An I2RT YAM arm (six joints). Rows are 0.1 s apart.
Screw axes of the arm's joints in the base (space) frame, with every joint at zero. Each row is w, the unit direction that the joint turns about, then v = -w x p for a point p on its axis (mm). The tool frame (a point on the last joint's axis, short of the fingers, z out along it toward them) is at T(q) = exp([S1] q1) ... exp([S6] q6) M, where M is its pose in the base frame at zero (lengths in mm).
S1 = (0, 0, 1, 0.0, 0.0, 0.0)
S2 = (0, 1, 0, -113.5, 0.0, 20.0)
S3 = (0, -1, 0, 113.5, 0.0, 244.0)
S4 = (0, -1, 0, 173.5, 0.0, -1.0)
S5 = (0, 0, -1, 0.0, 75.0, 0.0)
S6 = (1, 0, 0, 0.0, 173.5, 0.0)
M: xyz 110.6 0.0 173.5 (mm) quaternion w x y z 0.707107 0 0.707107 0
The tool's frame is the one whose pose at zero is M.
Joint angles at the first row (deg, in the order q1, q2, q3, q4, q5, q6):
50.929, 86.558, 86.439, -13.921, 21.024, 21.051
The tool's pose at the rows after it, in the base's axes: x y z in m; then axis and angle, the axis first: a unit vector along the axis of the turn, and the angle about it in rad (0 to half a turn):
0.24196 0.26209 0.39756 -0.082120 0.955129 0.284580 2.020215
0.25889 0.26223 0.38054 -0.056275 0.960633 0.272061 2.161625
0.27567 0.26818 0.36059 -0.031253 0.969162 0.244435 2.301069
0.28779 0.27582 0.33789 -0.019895 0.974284 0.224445 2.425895
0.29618 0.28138 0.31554 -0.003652 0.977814 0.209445 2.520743
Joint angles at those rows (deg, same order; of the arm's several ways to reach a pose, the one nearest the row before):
49.126, 87.664, 86.843, -18.820, 18.760, 26.015
46.769, 91.133, 89.412, -25.452, 14.664, 31.077
45.327, 96.143, 93.297, -32.637, 12.144, 35.359
44.607, 100.651, 95.696, -37.502, 9.263, 38.180
44.169, 104.065, 96.410, -40.066, 7.323, 40.906

